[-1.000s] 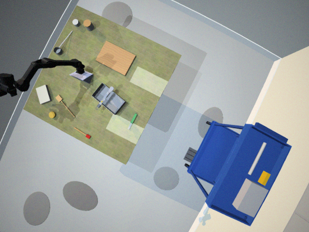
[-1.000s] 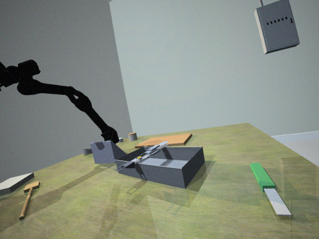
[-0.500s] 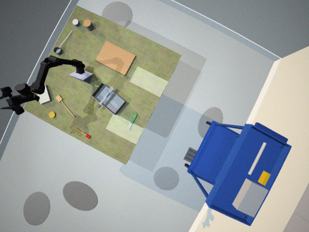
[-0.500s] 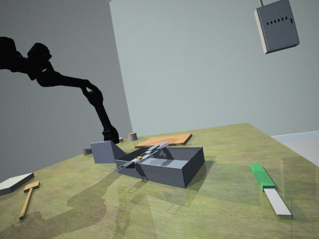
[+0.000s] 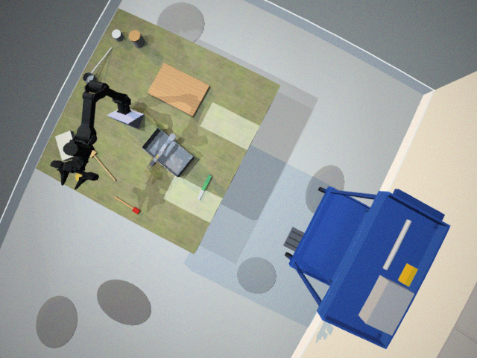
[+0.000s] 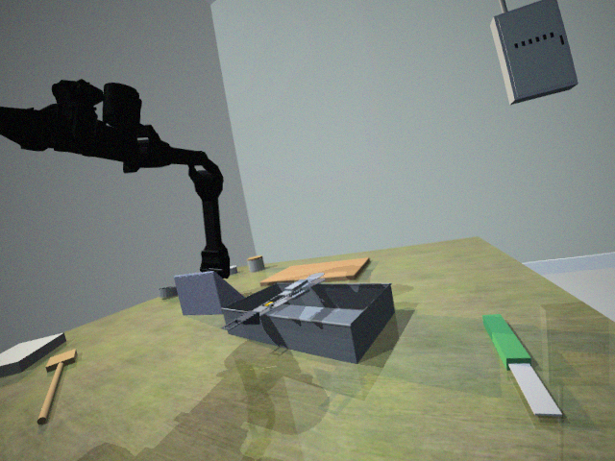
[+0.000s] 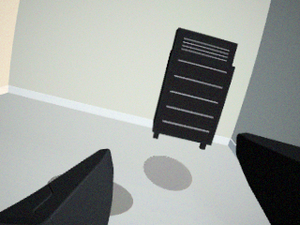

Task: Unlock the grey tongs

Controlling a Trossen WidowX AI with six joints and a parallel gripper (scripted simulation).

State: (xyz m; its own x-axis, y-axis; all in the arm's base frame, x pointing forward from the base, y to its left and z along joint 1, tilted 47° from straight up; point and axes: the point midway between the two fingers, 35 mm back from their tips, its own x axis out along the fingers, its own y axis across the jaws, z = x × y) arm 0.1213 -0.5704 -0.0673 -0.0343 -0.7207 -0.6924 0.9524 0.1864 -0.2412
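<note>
The yellow lock piece lies 200 mm ahead of my gripper tip, 270 mm to the left of it and 350 mm below it. Also, from my gripper tip: pale block 460 mm behind, 120 mm to the left, 400 mm below; then red-headed tool 110 mm ahead, 120 mm to the right, 410 mm below; then roasting tin 240 mm ahead, 320 mm to the left, 390 mm below.
</note>
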